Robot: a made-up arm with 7 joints. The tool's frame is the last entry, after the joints.
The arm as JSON. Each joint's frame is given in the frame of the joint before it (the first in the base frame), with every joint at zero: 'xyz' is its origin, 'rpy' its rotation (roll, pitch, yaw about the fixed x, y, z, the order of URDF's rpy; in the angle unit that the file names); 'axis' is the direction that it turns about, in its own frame. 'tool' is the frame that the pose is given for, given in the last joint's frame.
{
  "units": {
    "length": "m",
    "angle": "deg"
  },
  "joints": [
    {
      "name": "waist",
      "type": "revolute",
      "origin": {
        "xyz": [
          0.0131,
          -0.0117,
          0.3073
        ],
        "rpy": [
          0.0,
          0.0,
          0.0
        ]
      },
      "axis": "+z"
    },
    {
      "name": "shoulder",
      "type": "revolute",
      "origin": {
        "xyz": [
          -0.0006,
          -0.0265,
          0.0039
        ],
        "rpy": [
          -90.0,
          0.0,
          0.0
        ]
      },
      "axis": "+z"
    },
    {
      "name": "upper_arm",
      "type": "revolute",
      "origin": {
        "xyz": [
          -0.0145,
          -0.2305,
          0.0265
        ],
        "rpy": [
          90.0,
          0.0,
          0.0
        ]
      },
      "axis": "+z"
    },
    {
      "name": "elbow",
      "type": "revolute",
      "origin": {
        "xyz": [
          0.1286,
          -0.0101,
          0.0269
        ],
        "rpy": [
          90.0,
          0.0,
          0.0
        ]
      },
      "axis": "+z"
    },
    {
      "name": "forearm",
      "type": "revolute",
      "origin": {
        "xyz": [
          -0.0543,
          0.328,
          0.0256
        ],
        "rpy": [
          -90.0,
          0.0,
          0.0
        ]
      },
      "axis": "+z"
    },
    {
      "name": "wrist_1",
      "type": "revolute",
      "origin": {
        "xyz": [
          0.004,
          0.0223,
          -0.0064
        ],
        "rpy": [
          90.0,
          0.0,
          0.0
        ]
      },
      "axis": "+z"
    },
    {
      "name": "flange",
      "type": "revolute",
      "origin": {
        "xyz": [
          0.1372,
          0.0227,
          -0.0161
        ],
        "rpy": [
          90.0,
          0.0,
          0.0
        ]
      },
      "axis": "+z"
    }
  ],
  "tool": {
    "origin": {
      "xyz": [
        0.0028,
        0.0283,
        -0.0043
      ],
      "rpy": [
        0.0,
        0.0,
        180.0
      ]
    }
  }
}
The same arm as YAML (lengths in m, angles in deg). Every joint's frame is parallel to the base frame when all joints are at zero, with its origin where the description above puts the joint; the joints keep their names.
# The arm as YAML. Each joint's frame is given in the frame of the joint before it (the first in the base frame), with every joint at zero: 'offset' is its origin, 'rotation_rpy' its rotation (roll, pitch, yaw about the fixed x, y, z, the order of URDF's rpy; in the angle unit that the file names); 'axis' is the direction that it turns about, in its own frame. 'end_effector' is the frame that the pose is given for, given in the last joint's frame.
length_unit: m
angle_unit: deg
chain:
  - id: waist
    offset: [0.0131, -0.0117, 0.3073]
    rotation_rpy: [0.0, 0.0, 0.0]
    axis: [0.0, 0.0, 1.0]
  - id: shoulder
    offset: [-0.0006, -0.0265, 0.0039]
    rotation_rpy: [0.0, 0.0, 0.0]
    axis: [0.0, 1.0, 0.0]
  - id: upper_arm
    offset: [-0.0145, 0.0265, 0.2305]
    rotation_rpy: [0.0, 0.0, 0.0]
    axis: [0.0, 0.0, 1.0]
  - id: elbow
    offset: [0.1286, -0.0101, 0.0269]
    rotation_rpy: [0.0, 0.0, 0.0]
    axis: [0.0, -1.0, 0.0]
  - id: forearm
    offset: [-0.0543, -0.0256, 0.328]
    rotation_rpy: [0.0, 0.0, 0.0]
    axis: [0.0, 0.0, 1.0]
  - id: wrist_1
    offset: [0.004, 0.0223, -0.0064]
    rotation_rpy: [0.0, 0.0, 0.0]
    axis: [0.0, -1.0, 0.0]
  - id: flange
    offset: [0.1372, 0.0161, 0.0227]
    rotation_rpy: [0.0, 0.0, 0.0]
    axis: [0.0, 0.0, -1.0]
end_effector:
  offset: [0.0028, -0.0283, 0.0043]
  rotation_rpy: [180.0, 0.0, 180.0]

